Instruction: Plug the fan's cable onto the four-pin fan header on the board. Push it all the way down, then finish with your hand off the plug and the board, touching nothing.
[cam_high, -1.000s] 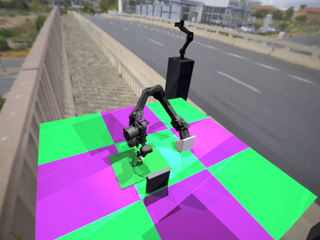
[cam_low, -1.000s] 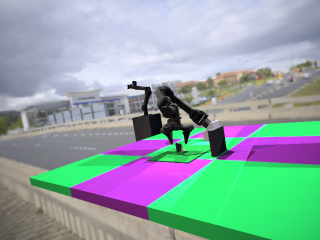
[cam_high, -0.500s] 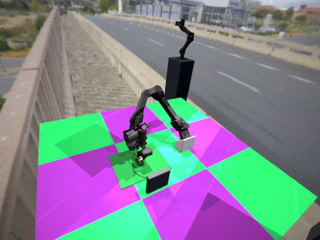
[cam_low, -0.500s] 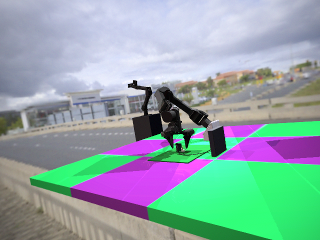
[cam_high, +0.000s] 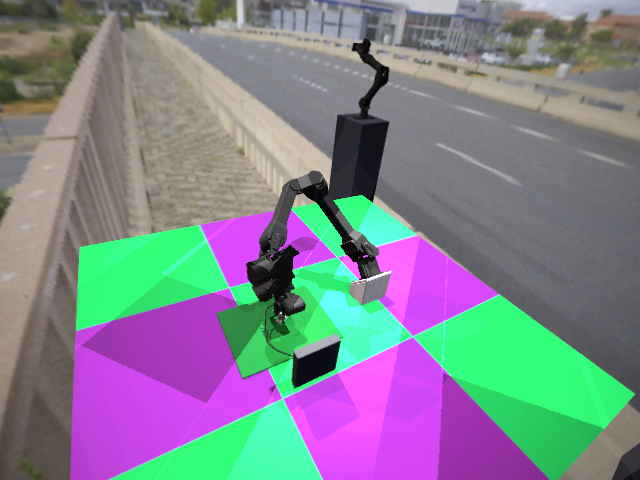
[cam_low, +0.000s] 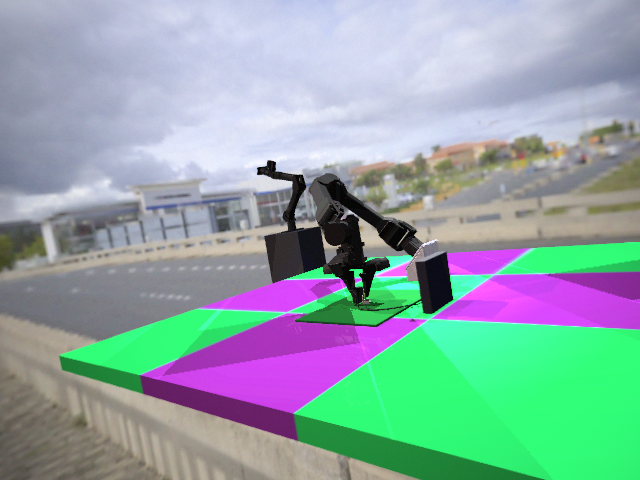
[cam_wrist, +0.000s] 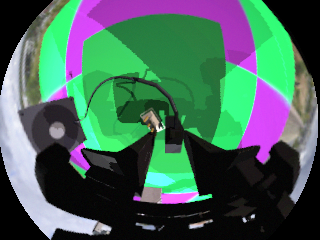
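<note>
The dark plug is 1 cm ahead of my gripper tip and 1 cm above it. Also, from my gripper tip: dark green board 4 cm to the left, 3 cm below, 3 cm ahead; then dark fan 22 cm to the left, 4 cm ahead, 4 cm above.
</note>
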